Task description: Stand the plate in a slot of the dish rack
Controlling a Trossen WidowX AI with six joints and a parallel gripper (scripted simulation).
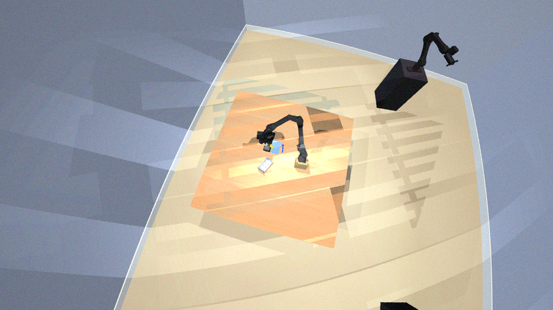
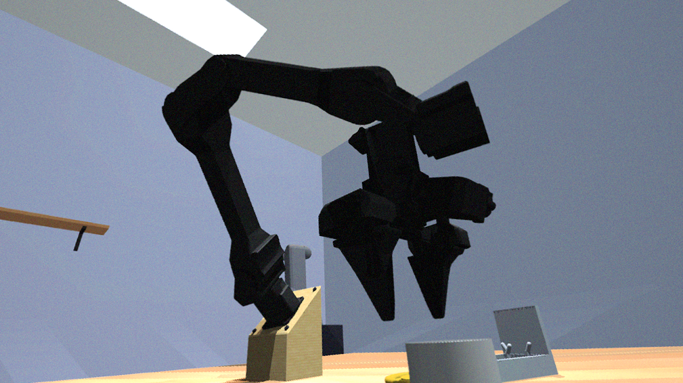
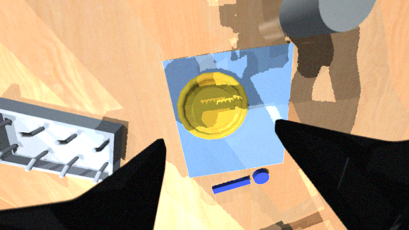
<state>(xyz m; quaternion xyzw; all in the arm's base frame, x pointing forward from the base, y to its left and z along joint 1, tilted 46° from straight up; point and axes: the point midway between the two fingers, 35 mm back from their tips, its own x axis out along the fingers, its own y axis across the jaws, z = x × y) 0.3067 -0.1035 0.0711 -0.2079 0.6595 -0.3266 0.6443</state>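
Right now my gripper tip is 50 mm above the yellow plate. Round my gripper tip: blue spoon: 130 mm behind, 60 mm below, 20 mm to the right; grey dish rack: 180 mm to the left, 40 mm below, 10 mm ahead.
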